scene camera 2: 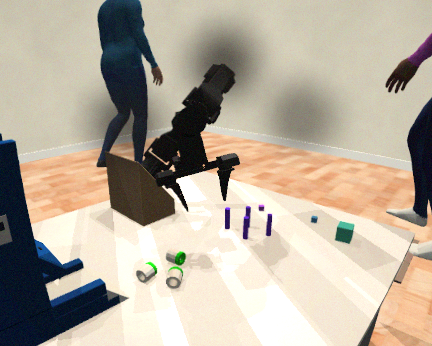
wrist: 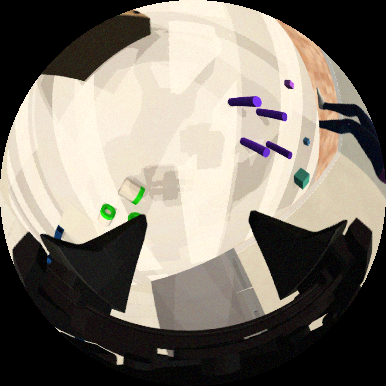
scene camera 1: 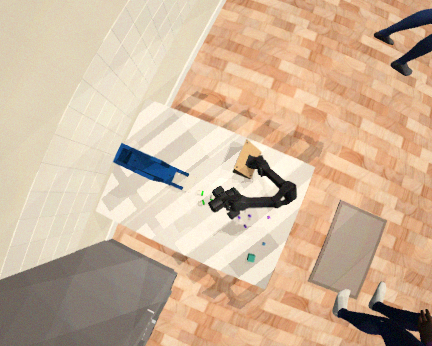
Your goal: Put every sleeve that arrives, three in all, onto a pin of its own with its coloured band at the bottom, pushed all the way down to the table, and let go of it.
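Three pale grey sleeves with green bands lie on their sides on the table: one nearest the arm's base (scene camera 1: 212,198) (scene camera 2: 176,258) (wrist: 131,190), one nearest the chute (scene camera 1: 200,193) (scene camera 2: 146,272) (wrist: 107,212), and a third (scene camera 1: 201,203) (scene camera 2: 174,277) (wrist: 134,216), partly hidden by a finger in the wrist view. Several upright purple pins (scene camera 1: 245,226) (scene camera 2: 245,227) (wrist: 255,147) stand bare to the right of them in scene camera 2. My gripper (scene camera 2: 206,205) (wrist: 198,218) is wide open and empty, above the table between the base and pins, apart from the sleeves.
A blue chute (scene camera 1: 145,167) (scene camera 2: 25,300) stands beyond the sleeves. A brown wedge-shaped block (scene camera 1: 243,165) (scene camera 2: 131,192) (wrist: 100,47) is at the arm's base. A teal cube (scene camera 1: 251,258) (scene camera 2: 345,232) (wrist: 301,178), a small blue cube (scene camera 2: 314,219) and a magenta cube (scene camera 2: 261,207) lie past the pins.
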